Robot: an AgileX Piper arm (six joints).
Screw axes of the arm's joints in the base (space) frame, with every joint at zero. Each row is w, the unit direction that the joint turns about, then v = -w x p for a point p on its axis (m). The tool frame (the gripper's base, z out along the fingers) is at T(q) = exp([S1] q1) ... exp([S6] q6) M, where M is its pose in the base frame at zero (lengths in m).
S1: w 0 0 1 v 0 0 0
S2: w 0 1 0 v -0.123 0 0
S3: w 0 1 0 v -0.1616 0 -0.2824
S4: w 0.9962 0 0.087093 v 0 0.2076 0
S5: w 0 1 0 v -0.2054 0 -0.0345
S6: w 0.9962 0 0.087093 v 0 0.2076 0
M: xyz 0.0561 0 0.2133 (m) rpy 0 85.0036 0 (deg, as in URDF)
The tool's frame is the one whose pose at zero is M.
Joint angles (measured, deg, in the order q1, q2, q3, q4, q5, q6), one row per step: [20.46, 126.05, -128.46, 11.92, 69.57, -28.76]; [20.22, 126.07, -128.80, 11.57, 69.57, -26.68]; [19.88, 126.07, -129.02, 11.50, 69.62, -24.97]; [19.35, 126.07, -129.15, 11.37, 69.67, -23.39]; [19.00, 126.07, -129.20, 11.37, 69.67, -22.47]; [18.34, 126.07, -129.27, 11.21, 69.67, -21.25]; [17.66, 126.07, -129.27, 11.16, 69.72, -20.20]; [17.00, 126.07, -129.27, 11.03, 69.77, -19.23]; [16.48, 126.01, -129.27, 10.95, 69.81, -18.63]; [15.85, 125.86, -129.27, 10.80, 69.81, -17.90]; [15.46, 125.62, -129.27, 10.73, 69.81, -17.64]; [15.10, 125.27, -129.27, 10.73, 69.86, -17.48]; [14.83, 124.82, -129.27, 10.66, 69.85, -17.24]
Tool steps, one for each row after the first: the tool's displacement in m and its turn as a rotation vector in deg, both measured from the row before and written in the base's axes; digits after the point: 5 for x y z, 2 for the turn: [0.00116, -0.00228, 0.00144, 0.56, 0.29, -2.08]; [0.00113, -0.00276, 0.00105, 0.64, 0.39, -1.81]; [0.00170, -0.00436, 0.00058, 0.51, 0.41, -1.90]; [0.00109, -0.00276, 0.00025, 0.37, 0.26, -1.14]; [0.00208, -0.00545, 0.00031, 0.35, 0.28, -1.73]; [0.00192, -0.00551, -0.00005, 0.35, 0.37, -1.58]; [0.00184, -0.00548, -0.00007, 0.25, 0.31, -1.51]; [0.00121, -0.00436, 0.00046, 0.17, 0.14, -1.04]; [0.00125, -0.00542, 0.00123, 0.20, 0.04, -1.28]; [0.00027, -0.00346, 0.00201, 0.11, -0.17, -0.62]; [-0.00029, -0.00322, 0.00292, 0.14, -0.24, -0.49]; [-0.00076, -0.00266, 0.00378, 0.15, -0.39, -0.49]
